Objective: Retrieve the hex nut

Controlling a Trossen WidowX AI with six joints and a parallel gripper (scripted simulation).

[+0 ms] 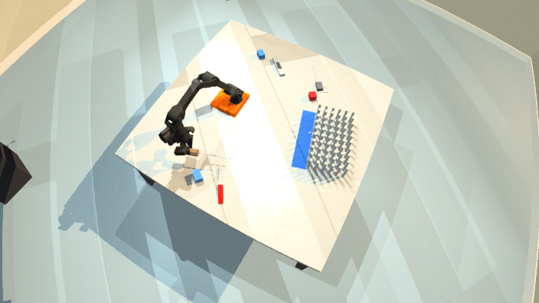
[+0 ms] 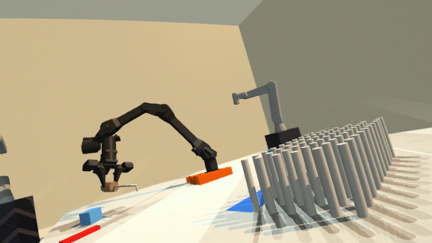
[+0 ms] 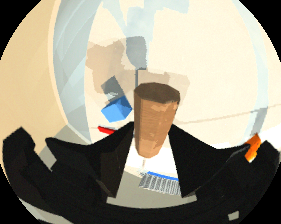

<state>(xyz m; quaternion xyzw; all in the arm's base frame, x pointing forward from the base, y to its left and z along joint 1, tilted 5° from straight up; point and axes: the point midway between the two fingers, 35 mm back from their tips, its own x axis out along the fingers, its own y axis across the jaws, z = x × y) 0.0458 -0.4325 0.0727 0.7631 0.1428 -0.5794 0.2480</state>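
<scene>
My gripper tip is 9 cm short of the hook tool and 5 cm to the right of it. Also, from my gripper tip: blue taped strip: 40 cm ahead, 49 cm to the left, 9 cm below; red-handled tool: 21 cm ahead, 1 cm to the right, 8 cm below; red block: 28 cm ahead, 76 cm to the left, 7 cm below.
</scene>
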